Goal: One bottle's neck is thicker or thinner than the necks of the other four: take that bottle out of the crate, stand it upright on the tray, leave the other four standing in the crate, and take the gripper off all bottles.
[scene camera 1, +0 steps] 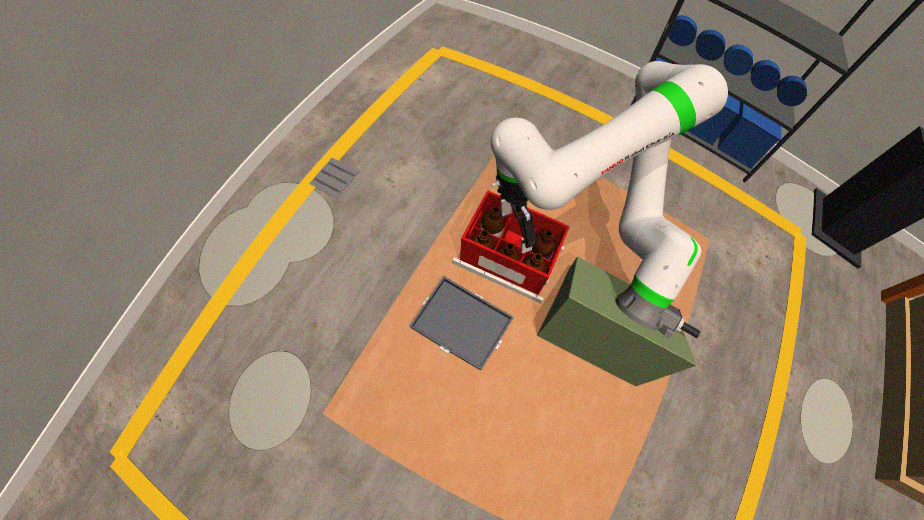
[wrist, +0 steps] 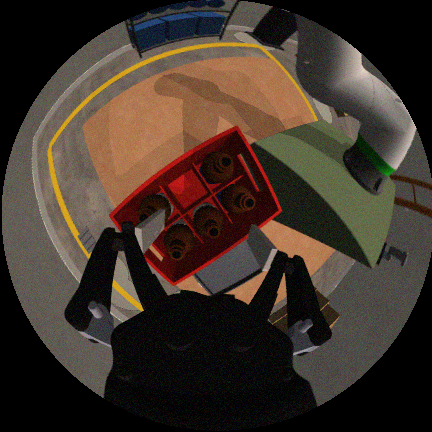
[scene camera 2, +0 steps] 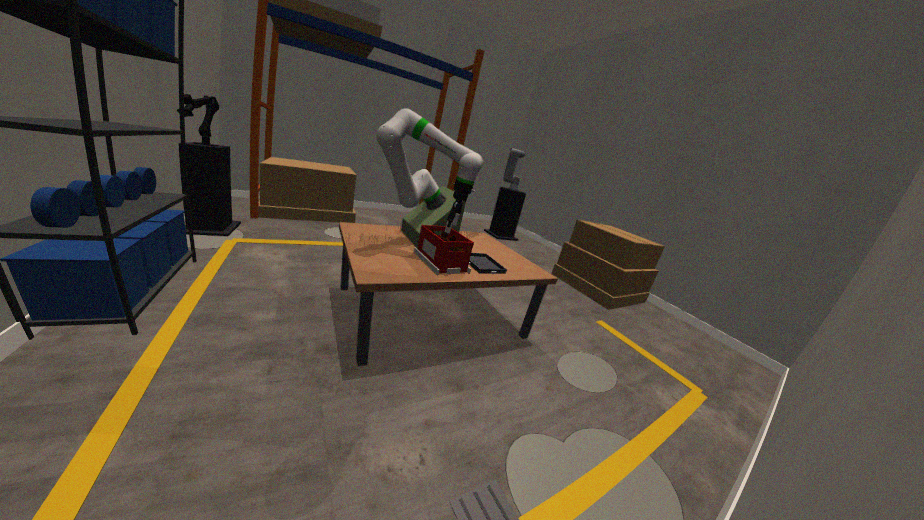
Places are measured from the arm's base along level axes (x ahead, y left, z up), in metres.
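Where they show: gripper, fingertip midpoint: (scene camera 1: pixel 516 231) (wrist: pixel 207 226) (scene camera 2: pixel 450 228); arm's base at its link origin: (scene camera 1: pixel 638 313) (wrist: pixel 363 171) (scene camera 2: pixel 437 202).
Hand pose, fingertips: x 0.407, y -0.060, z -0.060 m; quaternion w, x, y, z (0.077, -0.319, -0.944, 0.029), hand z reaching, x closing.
Note:
Things, the pixels of their top centre, and the offset from my fingertips. "*": a spot on its surface instead. Level surfaces: height alone.
- red crate at its top centre: (wrist: pixel 199 212) (scene camera 1: pixel 517 231) (scene camera 2: pixel 446 233) dx +0.001, dy -0.017, dz -0.029 m
- grey tray at a spot on its surface: (scene camera 1: pixel 462 323) (wrist: pixel 230 266) * dx +0.010, dy +0.257, dz -0.199 m
- white strip at a spot on its surface: (scene camera 1: pixel 496 279) * dx -0.006, dy +0.086, dz -0.175 m
- table at its surface level: dz -0.205 m
A red crate (scene camera 1: pixel 470 254) (scene camera 2: pixel 454 259) (wrist: pixel 265 200) stands on the table. In it stand brown bottles: in the wrist view, one back right (wrist: pixel 217 167), one back left (wrist: pixel 154 206) partly behind a finger, and a front row of right (wrist: pixel 237 198), middle (wrist: pixel 209 222) and left (wrist: pixel 177 241). The back middle compartment is empty. I cannot tell surely which neck differs. The grey tray (scene camera 1: pixel 462 323) (scene camera 2: pixel 488 263) (wrist: pixel 227 267) lies beside the crate and holds no bottle. My gripper (scene camera 1: pixel 517 226) (scene camera 2: pixel 449 226) (wrist: pixel 207 226) is open and empty over the crate, fingers pointing down.
The green pedestal (scene camera 1: pixel 607 329) (wrist: pixel 320 175) bearing the arm stands close to the crate's right side in scene camera 1. A white strip (scene camera 1: pixel 496 279) lies between crate and tray. The shelf rack, pallets and boxes stand away from the table (scene camera 1: pixel 517 413) (scene camera 2: pixel 387 268).

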